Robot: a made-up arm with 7 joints. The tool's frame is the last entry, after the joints. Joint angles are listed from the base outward.
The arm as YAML. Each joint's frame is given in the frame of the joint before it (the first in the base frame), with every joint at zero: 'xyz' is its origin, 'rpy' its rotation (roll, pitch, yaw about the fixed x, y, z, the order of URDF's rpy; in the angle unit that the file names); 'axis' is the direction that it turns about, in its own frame. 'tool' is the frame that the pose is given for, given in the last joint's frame.
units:
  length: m
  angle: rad
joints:
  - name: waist
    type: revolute
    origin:
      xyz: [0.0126, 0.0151, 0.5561]
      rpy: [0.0, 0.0, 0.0]
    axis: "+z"
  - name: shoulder
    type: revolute
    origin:
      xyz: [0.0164, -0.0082, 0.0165]
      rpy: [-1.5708, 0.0, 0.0]
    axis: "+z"
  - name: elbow
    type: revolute
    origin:
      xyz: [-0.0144, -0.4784, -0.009]
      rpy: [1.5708, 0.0, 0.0]
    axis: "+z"
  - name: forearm
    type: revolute
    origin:
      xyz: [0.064, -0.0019, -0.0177]
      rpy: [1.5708, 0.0, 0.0]
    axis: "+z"
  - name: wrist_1
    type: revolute
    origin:
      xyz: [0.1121, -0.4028, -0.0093]
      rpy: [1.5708, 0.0, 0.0]
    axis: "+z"
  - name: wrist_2
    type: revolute
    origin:
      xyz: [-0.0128, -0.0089, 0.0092]
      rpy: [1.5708, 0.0, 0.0]
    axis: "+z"
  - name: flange
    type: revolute
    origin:
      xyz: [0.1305, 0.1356, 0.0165]
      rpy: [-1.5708, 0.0, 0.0]
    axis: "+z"
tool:
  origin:
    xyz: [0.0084, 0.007, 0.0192]
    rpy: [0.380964, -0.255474, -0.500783]
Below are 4 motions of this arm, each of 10 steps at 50 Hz.
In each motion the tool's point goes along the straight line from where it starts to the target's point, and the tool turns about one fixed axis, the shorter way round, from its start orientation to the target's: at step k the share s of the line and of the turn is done. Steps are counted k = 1, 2, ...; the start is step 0. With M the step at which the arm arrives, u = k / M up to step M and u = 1 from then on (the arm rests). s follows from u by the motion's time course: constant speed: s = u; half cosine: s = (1 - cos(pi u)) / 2; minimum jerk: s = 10 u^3 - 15 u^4 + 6 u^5.
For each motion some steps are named. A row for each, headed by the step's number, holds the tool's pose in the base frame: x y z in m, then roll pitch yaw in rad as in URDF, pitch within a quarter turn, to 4 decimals.
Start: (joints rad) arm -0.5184 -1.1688 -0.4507 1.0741 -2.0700 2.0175 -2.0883
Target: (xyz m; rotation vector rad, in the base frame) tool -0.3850 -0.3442 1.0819 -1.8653 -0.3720 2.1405
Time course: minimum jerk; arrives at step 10
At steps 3, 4, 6, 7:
3: -0.3723 -0.2801 1.0971 -1.2103 1.1061 1.8755
4: -0.3746 -0.2920 1.0943 -1.2126 1.1173 1.8809
6: -0.3802 -0.3199 1.0877 -1.2176 1.1438 1.8940
7: -0.3825 -0.3317 1.0849 -1.2196 1.1550 1.8996

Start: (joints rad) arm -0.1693 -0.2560 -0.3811 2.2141 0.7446 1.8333 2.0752
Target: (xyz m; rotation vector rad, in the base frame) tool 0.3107 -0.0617 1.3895 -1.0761 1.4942 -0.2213
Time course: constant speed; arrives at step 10
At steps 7, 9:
7: 0.3038 -0.0669 1.3954 -1.8936 0.7351 -1.3182
9: 0.3084 -0.0634 1.3915 -1.9232 0.7481 -1.3473

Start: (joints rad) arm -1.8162 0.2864 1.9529 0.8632 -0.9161 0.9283 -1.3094
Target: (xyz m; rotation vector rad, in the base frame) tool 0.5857 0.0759 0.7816 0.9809 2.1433 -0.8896
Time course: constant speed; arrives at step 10
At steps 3, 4, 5, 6, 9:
3: 0.5614 0.0530 0.7453 -2.6010 0.7595 2.5554
4: 0.5649 0.0563 0.7505 -2.6068 0.7712 2.5493
5: 0.5684 0.0596 0.7557 -2.6128 0.7828 2.5430
6: 0.5718 0.0628 0.7609 -2.6189 0.7944 2.5365
9: 0.5822 0.0726 0.7764 -2.6385 0.8291 2.5159

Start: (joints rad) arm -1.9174 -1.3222 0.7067 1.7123 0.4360 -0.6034 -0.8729
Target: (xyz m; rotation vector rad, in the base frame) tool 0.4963 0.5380 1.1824 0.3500 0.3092 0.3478
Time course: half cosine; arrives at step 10
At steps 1, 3, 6, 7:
1: 0.4857 0.5713 1.1434 0.3728 0.2937 0.5928
3: 0.4876 0.5651 1.1506 0.3779 0.2824 0.5573
6: 0.4925 0.5498 1.1686 0.3921 0.2551 0.4699
7: 0.4941 0.5450 1.1742 0.3970 0.2469 0.4427

